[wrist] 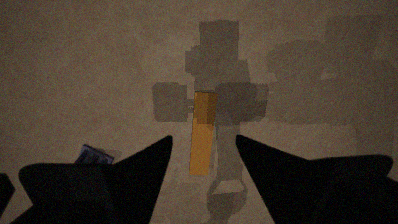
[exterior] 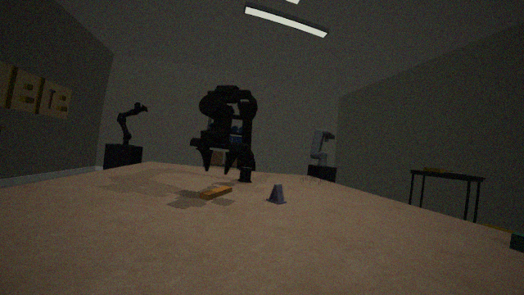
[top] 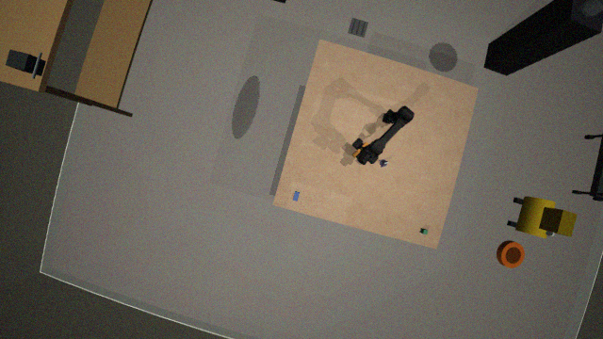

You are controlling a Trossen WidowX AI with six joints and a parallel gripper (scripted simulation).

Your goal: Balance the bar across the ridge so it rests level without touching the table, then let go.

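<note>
My gripper tip is 70 mm above the bar, 30 mm past it and 10 mm to the right of it. The rest, counted from my gripper tip: small blue block 430 mm ahead, 350 mm to the right, 70 mm below; ridge 200 mm to the left, 20 mm below, 20 mm ahead; small green block 650 mm to the left, 430 mm ahead, 60 mm below.
</note>
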